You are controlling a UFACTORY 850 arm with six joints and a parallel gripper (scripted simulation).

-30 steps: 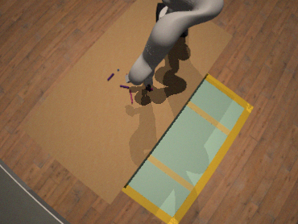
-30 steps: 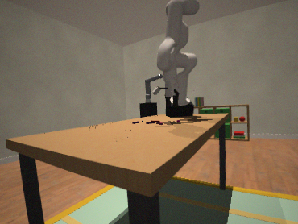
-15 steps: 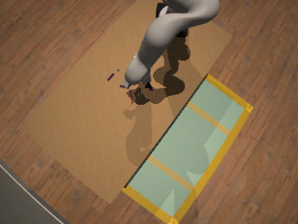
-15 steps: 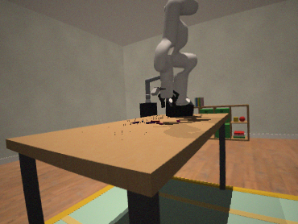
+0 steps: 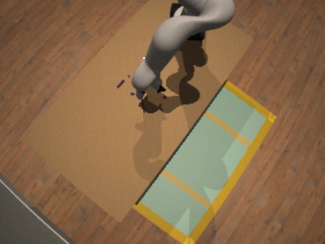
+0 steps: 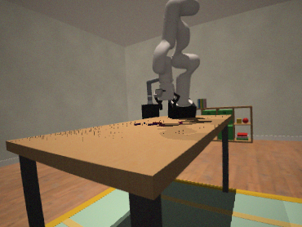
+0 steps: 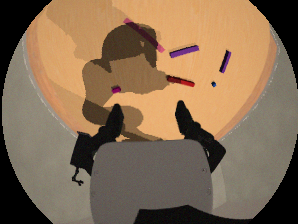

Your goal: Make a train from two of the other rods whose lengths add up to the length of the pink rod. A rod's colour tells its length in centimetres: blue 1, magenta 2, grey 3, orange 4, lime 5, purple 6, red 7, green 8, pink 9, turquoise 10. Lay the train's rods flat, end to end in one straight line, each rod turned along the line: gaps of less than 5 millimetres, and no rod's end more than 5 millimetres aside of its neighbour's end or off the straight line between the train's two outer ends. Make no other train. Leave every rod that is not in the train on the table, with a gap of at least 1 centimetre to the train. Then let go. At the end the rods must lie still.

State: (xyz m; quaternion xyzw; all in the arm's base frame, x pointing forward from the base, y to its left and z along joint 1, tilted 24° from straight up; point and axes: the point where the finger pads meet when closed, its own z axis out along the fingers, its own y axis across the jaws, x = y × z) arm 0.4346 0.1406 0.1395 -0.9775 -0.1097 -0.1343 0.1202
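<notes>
The red rod lies 90 mm below my hand, 80 mm to the right of it and 20 mm ahead of it. Round my hand: magenta rod: 90 mm below, 70 mm to the left, 30 mm behind; then tiny blue rod: 170 mm to the right, 90 mm below, 40 mm ahead; then pink rod: 100 mm ahead, 90 mm below, 30 mm to the left.
</notes>
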